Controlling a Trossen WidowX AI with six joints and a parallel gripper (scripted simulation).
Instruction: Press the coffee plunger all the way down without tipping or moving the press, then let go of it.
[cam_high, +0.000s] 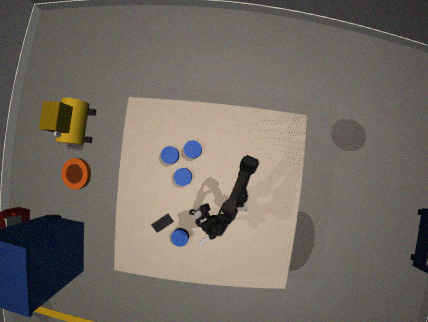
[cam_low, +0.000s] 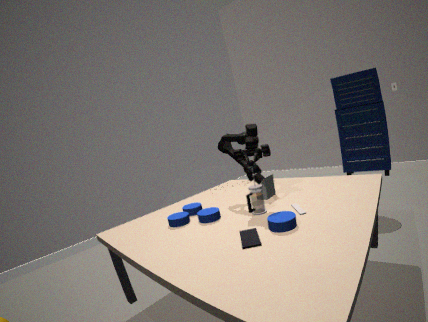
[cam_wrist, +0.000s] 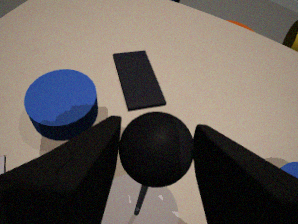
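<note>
The coffee press lies 10 mm ahead of my gripper tip, 10 mm to the right of it and 130 mm below it. Round my gripper tip: flat black slab: 260 mm ahead, 90 mm to the left, 260 mm below; then small white bar: 50 mm behind, 190 mm to the left, 260 mm below.
</note>
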